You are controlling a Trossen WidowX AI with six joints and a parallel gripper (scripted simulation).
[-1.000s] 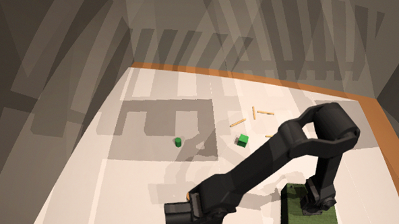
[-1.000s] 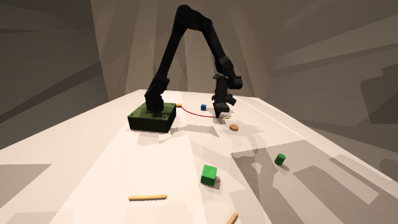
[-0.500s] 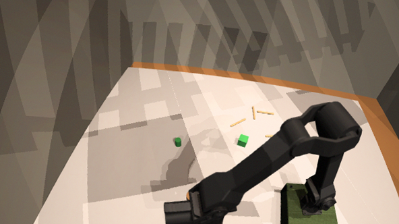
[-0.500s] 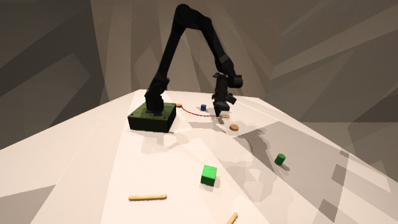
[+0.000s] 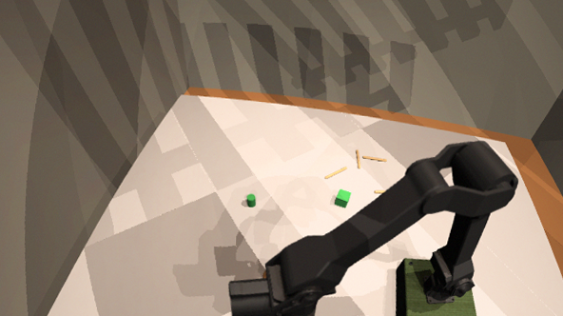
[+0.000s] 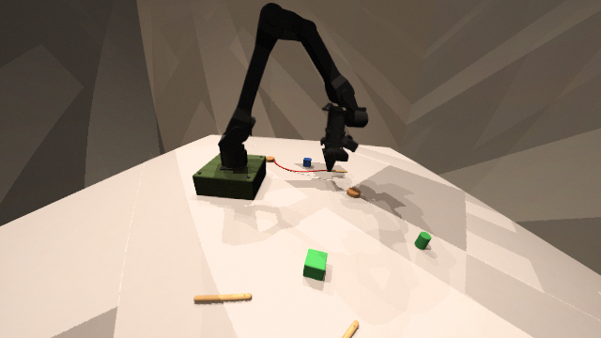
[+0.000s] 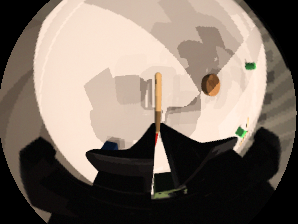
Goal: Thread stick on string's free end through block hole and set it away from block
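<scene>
My gripper tip is 6 cm past the small blue block, 11 cm to the right of it and 1 cm above it. Also, from my gripper tip: thin wooden stick (1 cm ahead); round wooden button (22 cm behind, 15 cm to the left, 2 cm below); green cylinder (13 cm ahead, 31 cm to the right, 1 cm below).
</scene>
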